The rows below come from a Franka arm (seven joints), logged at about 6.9 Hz.
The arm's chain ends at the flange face. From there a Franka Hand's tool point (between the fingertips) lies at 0.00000 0.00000 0.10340 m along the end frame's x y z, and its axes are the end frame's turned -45 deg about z.
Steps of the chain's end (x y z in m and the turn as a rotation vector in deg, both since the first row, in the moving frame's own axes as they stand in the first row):
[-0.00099 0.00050 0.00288 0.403 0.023 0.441]
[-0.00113 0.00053 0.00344 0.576 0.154 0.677]
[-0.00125 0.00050 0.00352 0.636 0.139 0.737]
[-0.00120 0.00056 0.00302 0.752 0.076 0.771]
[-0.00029 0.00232 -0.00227 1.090 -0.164 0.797]
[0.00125 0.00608 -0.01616 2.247 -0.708 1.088]
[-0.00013 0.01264 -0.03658 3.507 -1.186 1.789]
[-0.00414 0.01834 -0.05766 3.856 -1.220 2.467]
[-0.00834 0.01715 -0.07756 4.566 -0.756 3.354]
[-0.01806 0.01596 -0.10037 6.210 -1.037 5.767]
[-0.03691 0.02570 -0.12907 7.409 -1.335 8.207]
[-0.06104 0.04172 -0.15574 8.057 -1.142 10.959]
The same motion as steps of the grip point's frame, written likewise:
[-0.00051 -0.00083 0.00288 0.269 0.301 0.441]
[-0.00024 -0.00096 0.00343 0.298 0.516 0.677]
[-0.00024 -0.00116 0.00351 0.351 0.548 0.737]
[-0.00018 -0.00131 0.00301 0.478 0.585 0.771]
[-0.00065 -0.00016 -0.00229 0.887 0.655 0.797]
[-0.00142 0.00143 -0.01625 2.090 1.088 1.088]
[-0.00598 0.00291 -0.03680 3.318 1.641 1.789]
[-0.01240 0.00364 -0.05792 3.589 1.864 2.467]
[-0.01297 -0.00041 -0.07790 3.763 2.694 3.354]
[-0.01701 -0.01037 -0.10099 5.124 3.658 5.767]
[-0.03577 -0.01846 -0.12996 6.183 4.295 8.207]
[-0.06280 -0.02445 -0.15678 6.505 4.890 10.959]

